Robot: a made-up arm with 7 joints.
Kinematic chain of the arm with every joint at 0, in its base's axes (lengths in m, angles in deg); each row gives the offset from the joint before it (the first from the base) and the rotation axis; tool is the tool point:
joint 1: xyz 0 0 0.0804 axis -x
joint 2: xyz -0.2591 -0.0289 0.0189 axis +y
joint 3: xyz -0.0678 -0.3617 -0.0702 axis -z
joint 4: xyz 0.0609 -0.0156 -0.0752 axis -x
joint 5: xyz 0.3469 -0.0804 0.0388 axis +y
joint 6: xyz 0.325 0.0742 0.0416 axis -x
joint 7: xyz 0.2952 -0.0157 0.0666 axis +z
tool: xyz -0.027 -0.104 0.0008
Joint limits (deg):
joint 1: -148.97..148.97
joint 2: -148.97..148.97
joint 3: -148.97..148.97
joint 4: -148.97..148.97
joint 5: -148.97..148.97
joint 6: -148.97..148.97
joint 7: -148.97..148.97
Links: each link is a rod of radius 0.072 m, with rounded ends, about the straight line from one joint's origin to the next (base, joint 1, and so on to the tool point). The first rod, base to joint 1, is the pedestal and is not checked.
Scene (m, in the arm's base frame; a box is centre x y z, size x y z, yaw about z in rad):
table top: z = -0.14
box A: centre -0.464 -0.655 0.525 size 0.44 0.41 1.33 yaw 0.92
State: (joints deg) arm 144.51 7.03 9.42 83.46 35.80 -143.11 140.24
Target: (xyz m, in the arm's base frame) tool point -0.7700 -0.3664 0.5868
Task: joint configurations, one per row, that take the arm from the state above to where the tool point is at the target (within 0.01 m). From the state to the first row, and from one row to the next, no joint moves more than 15 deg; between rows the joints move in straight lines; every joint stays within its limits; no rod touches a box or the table.
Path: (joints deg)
1: 145.25 12.94 9.16 74.37 49.16 -144.09 138.80
2: 146.00 18.84 8.90 65.28 62.52 -145.06 137.36
3: 146.74 24.75 8.64 56.19 75.88 -146.04 135.93
4: 147.48 30.66 8.37 47.10 89.25 -147.02 134.49
5: 148.23 36.56 8.11 38.01 102.61 -147.99 133.05
6: 148.97 42.47 7.85 28.92 115.97 -148.97 131.61
7: 148.97 49.79 -5.23 30.96 108.56 -148.97 134.51
8: 148.97 57.12 -18.31 32.99 101.15 -148.97 137.40
9: 148.97 64.44 -31.40 35.03 93.74 -148.97 140.29
10: 148.97 71.77 -44.48 37.07 86.33 -148.97 143.18
11: 148.97 79.09 -57.57 39.10 78.92 -148.97 146.08
12: 148.97 86.41 -70.65 41.14 71.51 -148.97 148.97

